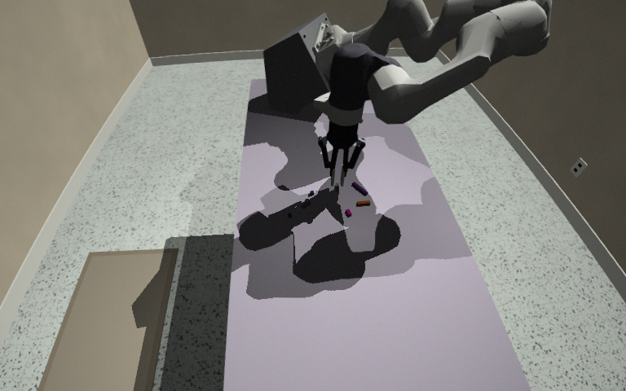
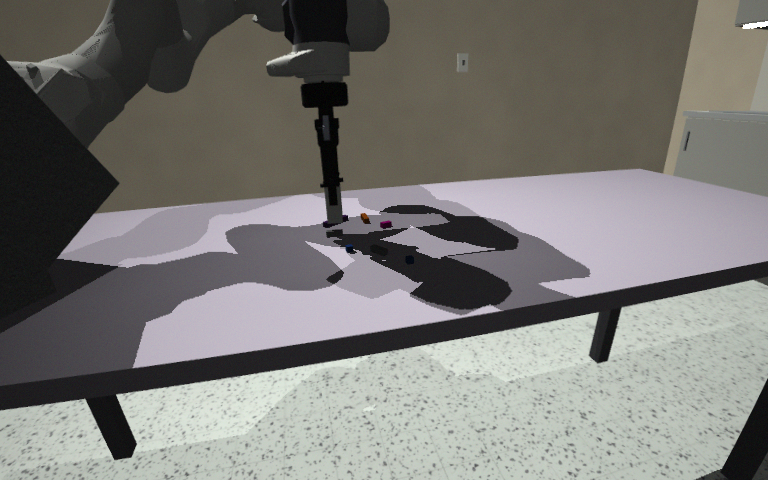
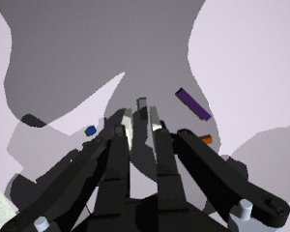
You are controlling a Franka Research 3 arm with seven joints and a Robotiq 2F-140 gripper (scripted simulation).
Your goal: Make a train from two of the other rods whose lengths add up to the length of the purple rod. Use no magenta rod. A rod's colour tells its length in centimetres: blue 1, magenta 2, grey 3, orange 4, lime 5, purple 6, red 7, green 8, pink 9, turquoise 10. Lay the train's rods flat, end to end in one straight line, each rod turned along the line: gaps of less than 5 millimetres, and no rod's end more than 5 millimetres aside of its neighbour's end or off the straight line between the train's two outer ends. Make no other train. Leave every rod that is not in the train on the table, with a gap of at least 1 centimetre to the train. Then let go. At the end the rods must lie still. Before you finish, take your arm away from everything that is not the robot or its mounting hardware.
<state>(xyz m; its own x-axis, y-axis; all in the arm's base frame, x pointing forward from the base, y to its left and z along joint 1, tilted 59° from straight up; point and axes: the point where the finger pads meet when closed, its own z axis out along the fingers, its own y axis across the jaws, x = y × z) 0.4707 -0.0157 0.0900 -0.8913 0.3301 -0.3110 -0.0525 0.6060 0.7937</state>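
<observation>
My hand is 7 cm to the right of the purple rod, 6 cm above it and 1 cm past it. From my hand the other things lie so: orange rod: 9 cm to the left, 6 cm below, 5 cm ahead; then magenta rod: 9 cm ahead, 6 cm below, 4 cm to the left.
</observation>
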